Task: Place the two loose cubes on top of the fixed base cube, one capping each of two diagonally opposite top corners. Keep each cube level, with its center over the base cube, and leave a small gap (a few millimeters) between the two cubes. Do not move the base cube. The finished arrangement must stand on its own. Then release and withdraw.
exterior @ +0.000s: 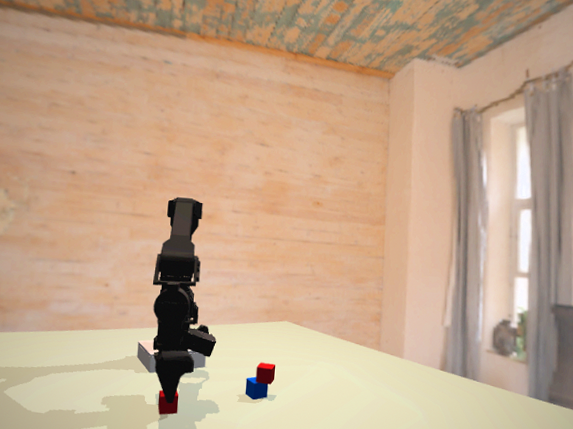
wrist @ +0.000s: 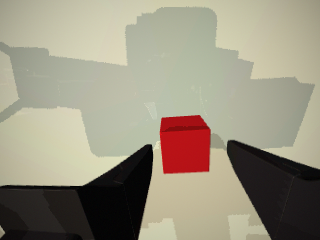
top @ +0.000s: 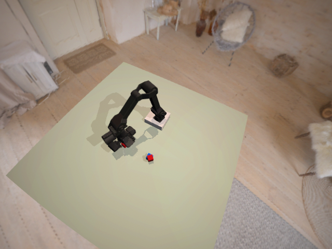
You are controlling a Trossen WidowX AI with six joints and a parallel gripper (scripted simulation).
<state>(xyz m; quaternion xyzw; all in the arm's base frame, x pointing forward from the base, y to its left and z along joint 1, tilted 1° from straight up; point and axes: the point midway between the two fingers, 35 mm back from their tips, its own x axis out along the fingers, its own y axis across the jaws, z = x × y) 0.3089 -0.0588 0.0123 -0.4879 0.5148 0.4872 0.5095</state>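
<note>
The blue base cube is 40 mm behind my gripper tip, 190 mm to the left of it and 10 mm below it. Also, from my gripper tip: red cube 10 mm below.
</note>
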